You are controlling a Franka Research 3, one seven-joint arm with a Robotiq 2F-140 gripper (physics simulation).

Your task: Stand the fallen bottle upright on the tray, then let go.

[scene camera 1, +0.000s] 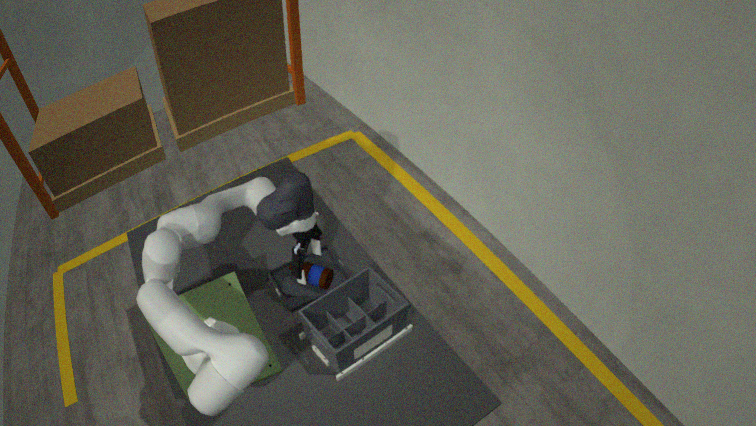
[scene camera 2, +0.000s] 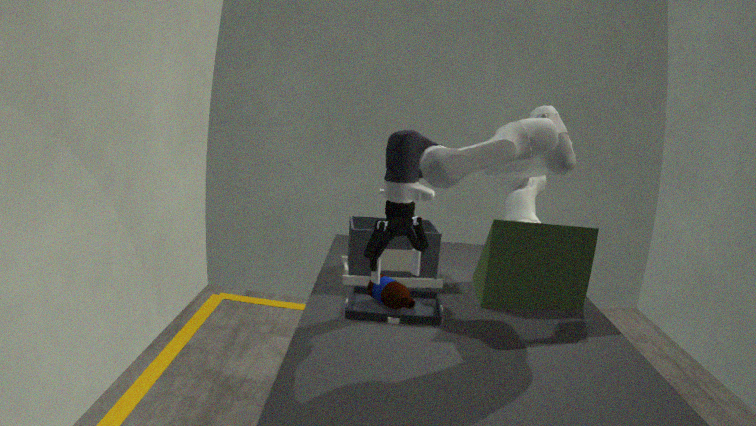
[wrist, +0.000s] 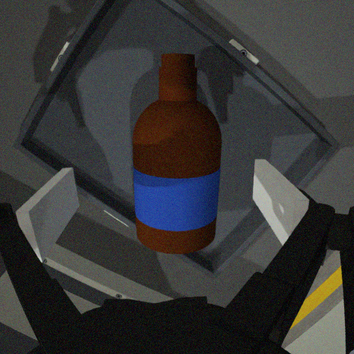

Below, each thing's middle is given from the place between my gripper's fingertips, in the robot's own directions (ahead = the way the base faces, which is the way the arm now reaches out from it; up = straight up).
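Labels:
The brown bottle (scene camera 2: 389, 292) has my hand 10 mm to the right of it and 10 mm short of it, and my hand is also 40 mm above it.

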